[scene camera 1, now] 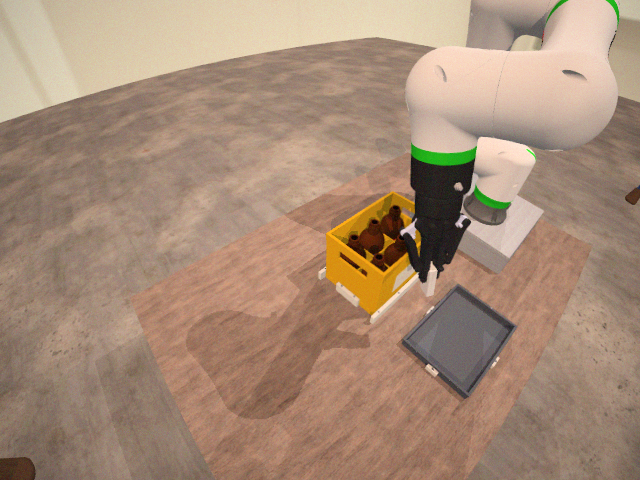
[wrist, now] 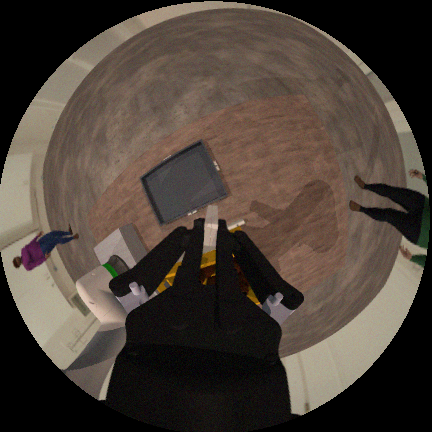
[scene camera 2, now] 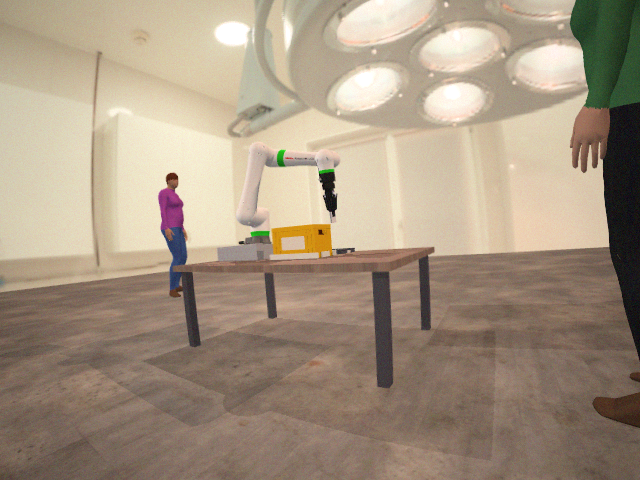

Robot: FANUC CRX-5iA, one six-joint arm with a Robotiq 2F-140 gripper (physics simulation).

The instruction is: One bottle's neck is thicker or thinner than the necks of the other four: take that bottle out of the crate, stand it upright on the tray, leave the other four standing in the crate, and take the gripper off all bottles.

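Frame: origin at the arm's base, x down, y left, z ahead, level; centimetres.
Seen in the pictures: gripper, between the fingertips: [scene camera 1: 426, 290] [wrist: 211, 213] [scene camera 2: 333, 222]; arm's base, origin of its link: [scene camera 1: 484, 210] [wrist: 120, 268].
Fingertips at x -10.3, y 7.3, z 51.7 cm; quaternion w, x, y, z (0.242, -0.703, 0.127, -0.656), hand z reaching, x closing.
Note:
Offsets run from my fingertips to a thing's top centre. "*": to the spot under its first point.
The yellow crate {dx +1.3, dy -18.6, dz -10.9 cm} [scene camera 1: 353, 281] [scene camera 2: 301, 240] stands on the table and holds several brown bottles {dx +2.5, dy -23.2, dz -10.6 cm} [scene camera 1: 371, 239], upright, their necks below the rim. Which neck differs I cannot tell. In the wrist view my gripper covers most of the crate [wrist: 210, 260]. The dark grey tray {* dx +18.3, dy +10.7, dz -8.7 cm} [scene camera 1: 460, 338] [wrist: 185, 184] lies beside the crate; no bottle stands on it. In scene camera 2 a thin edge of the tray {* dx +17.0, dy +5.2, dz +3.3 cm} [scene camera 2: 344, 250] shows. My gripper [scene camera 1: 430, 281] [scene camera 2: 332, 218] [wrist: 211, 213] is shut with its pale fingertips together and nothing between them. It hangs above the table, at the tray side of the crate.
The robot's grey base block [scene camera 1: 496, 242] [scene camera 2: 242, 252] [wrist: 122, 245] stands next to the crate. White strips {* dx +16.6, dy -8.1, dz -4.6 cm} [scene camera 1: 395, 299] edge the crate's foot, and small white clips {* dx +17.3, dy +10.2, dz +3.8 cm} [scene camera 1: 432, 369] sit at the tray's sides. Two people stand away from the table.

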